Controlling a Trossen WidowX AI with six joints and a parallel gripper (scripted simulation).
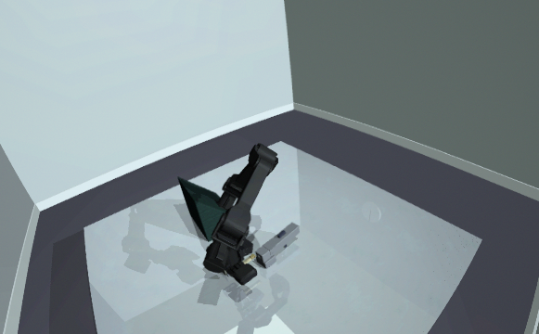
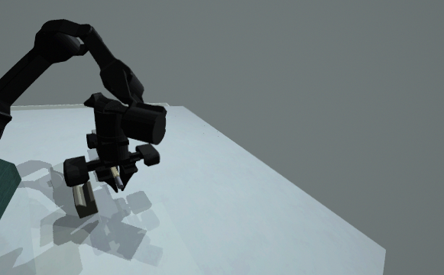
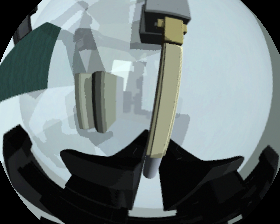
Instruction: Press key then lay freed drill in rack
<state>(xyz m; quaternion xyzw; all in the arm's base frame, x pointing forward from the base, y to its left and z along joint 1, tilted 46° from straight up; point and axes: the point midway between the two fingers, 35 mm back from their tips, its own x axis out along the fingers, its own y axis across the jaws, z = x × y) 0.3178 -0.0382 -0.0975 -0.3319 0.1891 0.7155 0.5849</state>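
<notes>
My gripper tip is now 4 cm to the right of the drill, 4 cm below it and 1 cm past it. The rest, counted from my gripper tip: rack 8 cm behind, 2 cm below, 1 cm to the left; key 21 cm to the left, 6 cm behind, 1 cm above.
</notes>
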